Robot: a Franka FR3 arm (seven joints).
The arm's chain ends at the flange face. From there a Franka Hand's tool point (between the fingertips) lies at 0.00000 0.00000 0.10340 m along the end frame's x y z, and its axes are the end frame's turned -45 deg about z.
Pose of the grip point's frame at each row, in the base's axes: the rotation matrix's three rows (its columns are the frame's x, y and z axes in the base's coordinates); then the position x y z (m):
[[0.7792 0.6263 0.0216], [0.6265 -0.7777 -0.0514], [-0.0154 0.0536 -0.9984]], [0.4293 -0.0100 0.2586]
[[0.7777 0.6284 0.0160], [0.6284 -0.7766 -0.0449], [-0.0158 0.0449 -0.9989]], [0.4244 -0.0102 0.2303]
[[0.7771 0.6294 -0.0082], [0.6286 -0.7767 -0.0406], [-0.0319 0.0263 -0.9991]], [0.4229 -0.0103 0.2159]
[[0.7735 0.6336 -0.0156], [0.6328 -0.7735 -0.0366], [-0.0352 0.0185 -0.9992]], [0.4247 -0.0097 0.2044]
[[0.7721 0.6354 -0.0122], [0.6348 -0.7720 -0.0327], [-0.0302 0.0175 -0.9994]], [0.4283 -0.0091 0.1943]
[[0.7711 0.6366 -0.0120], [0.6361 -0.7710 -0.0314], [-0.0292 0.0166 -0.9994]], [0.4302 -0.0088 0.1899]
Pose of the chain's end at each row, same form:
[[0.9938 -0.1081 0.0216], [-0.1069 -0.9929 -0.0514], [0.0270 0.0488 -0.9984]], [0.4271 -0.0047 0.3618]
[[0.9943 -0.1056 0.0160], [-0.1048 -0.9935 -0.0449], [0.0206 0.0429 -0.9989]], [0.4227 -0.0056 0.3336]
[[0.9945 -0.1044 -0.0082], [-0.1047 -0.9937 -0.0406], [-0.0040 0.0412 -0.9991]], [0.4237 -0.0061 0.3192]
[[0.9950 -0.0989 -0.0156], [-0.0995 -0.9944 -0.0366], [-0.0118 0.0380 -0.9992]], [0.4263 -0.0059 0.3077]
[[0.9953 -0.0967 -0.0122], [-0.0970 -0.9948 -0.0327], [-0.0090 0.0337 -0.9994]], [0.4296 -0.0057 0.2976]
[[0.9954 -0.0951 -0.0120], [-0.0954 -0.9950 -0.0314], [-0.0089 0.0324 -0.9994]], [0.4314 -0.0056 0.2932]

